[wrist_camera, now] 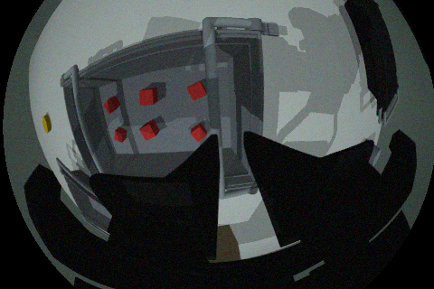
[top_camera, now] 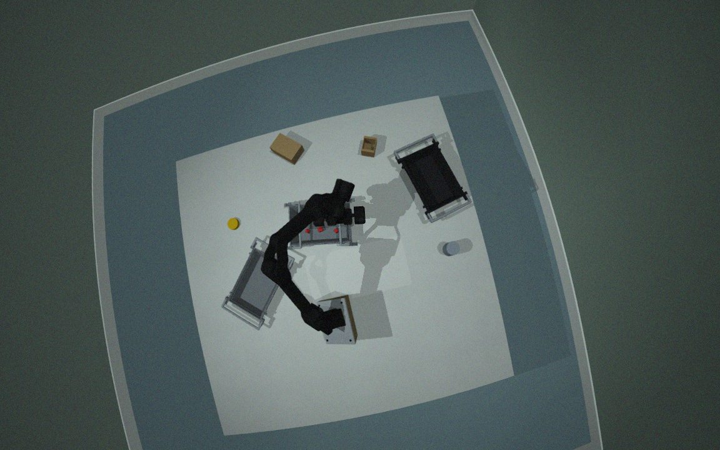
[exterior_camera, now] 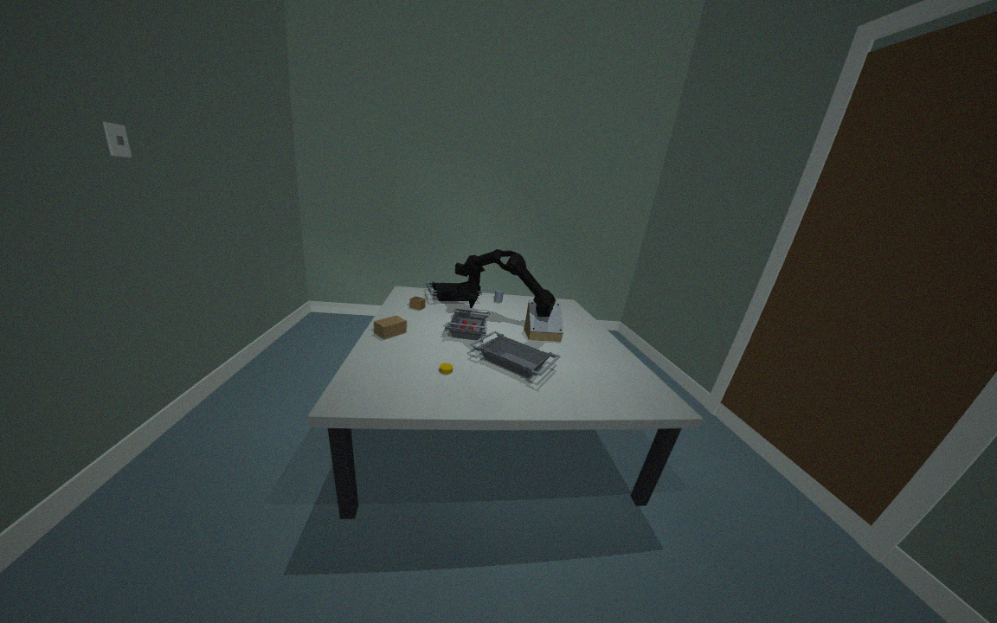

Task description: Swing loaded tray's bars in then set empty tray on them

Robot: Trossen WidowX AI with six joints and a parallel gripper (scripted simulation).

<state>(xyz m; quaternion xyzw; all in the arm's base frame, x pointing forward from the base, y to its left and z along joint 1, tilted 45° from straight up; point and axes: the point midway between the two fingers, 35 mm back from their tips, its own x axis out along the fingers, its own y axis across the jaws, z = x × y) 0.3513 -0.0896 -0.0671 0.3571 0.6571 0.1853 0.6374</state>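
My gripper tip is now 40 cm to the right of the tray, 14 cm past it and 5 cm above it. Round my gripper tip: small open box: 28 cm ahead, 20 cm to the right, 8 cm below; then yellow disc: 46 cm to the left, 14 cm ahead, 8 cm below.
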